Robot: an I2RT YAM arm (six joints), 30 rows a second.
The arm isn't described. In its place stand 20 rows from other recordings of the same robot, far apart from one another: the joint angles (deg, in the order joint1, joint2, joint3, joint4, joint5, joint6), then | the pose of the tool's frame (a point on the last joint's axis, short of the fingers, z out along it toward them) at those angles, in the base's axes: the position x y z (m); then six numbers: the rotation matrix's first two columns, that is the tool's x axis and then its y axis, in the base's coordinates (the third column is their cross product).
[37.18 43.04 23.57 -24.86 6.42 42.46] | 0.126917, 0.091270, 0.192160, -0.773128, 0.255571, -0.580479, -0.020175, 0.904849, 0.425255
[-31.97 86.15 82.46 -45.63 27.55 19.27] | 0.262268, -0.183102, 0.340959, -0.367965, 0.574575, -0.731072, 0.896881, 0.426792, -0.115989
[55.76 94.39 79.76 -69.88 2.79 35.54] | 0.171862, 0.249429, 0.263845, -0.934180, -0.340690, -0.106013, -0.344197, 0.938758, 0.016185
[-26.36 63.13 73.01 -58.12 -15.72 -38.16] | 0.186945, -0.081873, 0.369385, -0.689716, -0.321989, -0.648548, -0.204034, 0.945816, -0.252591
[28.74 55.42 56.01 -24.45 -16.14 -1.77] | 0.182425, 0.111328, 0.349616, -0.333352, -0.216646, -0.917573, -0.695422, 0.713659, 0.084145
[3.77 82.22 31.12 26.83 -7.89 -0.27] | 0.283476, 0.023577, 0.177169, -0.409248, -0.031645, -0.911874, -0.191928, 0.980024, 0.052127
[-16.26 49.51 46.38 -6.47 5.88 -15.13] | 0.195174, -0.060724, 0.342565, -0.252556, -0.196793, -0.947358, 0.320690, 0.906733, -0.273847
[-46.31 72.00 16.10 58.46 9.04 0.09] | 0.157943, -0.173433, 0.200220, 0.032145, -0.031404, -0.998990, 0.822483, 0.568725, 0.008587
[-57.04 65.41 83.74 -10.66 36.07 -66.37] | 0.105205, -0.200775, 0.501281, -0.883073, 0.000768, -0.469236, 0.465615, -0.122571, -0.876458
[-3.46 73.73 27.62 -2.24 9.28 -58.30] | 0.230889, -0.019711, 0.150415, -0.533617, -0.808946, -0.246698, -0.547073, 0.552618, -0.628748
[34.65 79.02 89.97 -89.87 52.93 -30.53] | 0.194831, 0.100127, 0.384435, -0.585364, -0.776799, 0.232233, -0.596657, 0.218789, -0.772096
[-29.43 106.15 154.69 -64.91 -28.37 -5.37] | 0.279819, -0.138441, 0.560731, -0.247694, 0.045191, -0.967784, 0.012148, 0.998978, 0.043539
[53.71 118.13 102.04 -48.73 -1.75 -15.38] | 0.261396, 0.357816, 0.236896, -0.300733, -0.857442, -0.417557, -0.926278, 0.366851, -0.086194
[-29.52 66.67 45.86 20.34 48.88 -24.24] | 0.215809, -0.153017, 0.324162, -0.408674, -0.078874, -0.909266, 0.890259, 0.185020, -0.416181
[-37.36 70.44 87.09 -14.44 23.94 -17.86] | 0.194400, -0.166590, 0.494057, -0.239767, -0.169610, -0.955900, 0.844047, 0.450079, -0.291570
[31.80 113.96 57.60 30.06 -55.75 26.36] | 0.322059, 0.234310, 0.142356, -0.748724, -0.170202, -0.640658, -0.662847, 0.182370, 0.726206
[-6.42 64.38 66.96 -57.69 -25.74 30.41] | 0.208988, -0.007957, 0.335511, -0.776941, 0.546258, -0.312994, 0.286564, 0.749508, 0.596757
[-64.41 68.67 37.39 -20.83 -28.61 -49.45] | 0.114353, -0.199312, 0.200423, -0.726718, -0.026924, -0.686408, 0.173160, 0.959784, -0.220976
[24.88 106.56 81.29 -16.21 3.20 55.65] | 0.385922, 0.176785, 0.243666, -0.654532, 0.605104, -0.453252, 0.280483, 0.751078, 0.597671
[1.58 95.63 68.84 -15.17 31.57 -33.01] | 0.369600, -0.008450, 0.249604, -0.759680, -0.485289, -0.432875, -0.057469, 0.713154, -0.698648
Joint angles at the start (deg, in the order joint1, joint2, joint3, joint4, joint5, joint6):
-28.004 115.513 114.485 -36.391 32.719 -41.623
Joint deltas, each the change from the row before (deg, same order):
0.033 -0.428 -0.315 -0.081 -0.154 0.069
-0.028 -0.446 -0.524 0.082 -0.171 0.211
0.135 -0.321 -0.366 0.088 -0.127 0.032
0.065 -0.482 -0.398 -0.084 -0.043 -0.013
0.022 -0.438 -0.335 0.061 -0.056 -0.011
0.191 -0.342 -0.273 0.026 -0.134 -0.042
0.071 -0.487 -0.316 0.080 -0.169 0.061
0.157 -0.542 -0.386 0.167 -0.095 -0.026
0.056 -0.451 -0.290 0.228 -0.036 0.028
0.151 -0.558 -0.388 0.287 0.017 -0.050
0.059 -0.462 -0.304 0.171 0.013 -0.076
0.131 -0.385 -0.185 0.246 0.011 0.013
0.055 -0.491 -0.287 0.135 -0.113 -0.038
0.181 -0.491 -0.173 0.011 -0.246 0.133
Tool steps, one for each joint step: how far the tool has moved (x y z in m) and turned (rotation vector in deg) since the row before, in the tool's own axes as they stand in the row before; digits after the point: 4 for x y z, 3 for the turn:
0.0006 -0.0007 -0.0021 -0.110 -0.148 0.069
0.0012 -0.0003 -0.0014 -0.115 -0.094 0.227
0.0001 0.0005 -0.0016 -0.123 -0.215 -0.014
0.0007 -0.0005 -0.0023 -0.057 -0.078 -0.046
0.0006 -0.0009 -0.0020 0.041 -0.158 0.065
-0.0003 0.0003 -0.0023 -0.121 -0.296 -0.089
0.0003 -0.0009 -0.0026 -0.014 -0.326 0.158
0.0000 -0.0006 -0.0031 0.048 -0.389 0.065
0.0001 -0.0011 -0.0024 0.169 -0.315 0.205
-0.0001 -0.0009 -0.0032 0.208 -0.396 0.115
0.0003 -0.0011 -0.0024 0.171 -0.247 0.068
-0.0005 -0.0009 -0.0025 0.205 -0.378 0.184
0.0002 -0.0012 -0.0026 0.083 -0.333 0.114
-0.0005 -0.0009 -0.0034 -0.076 -0.512 0.218

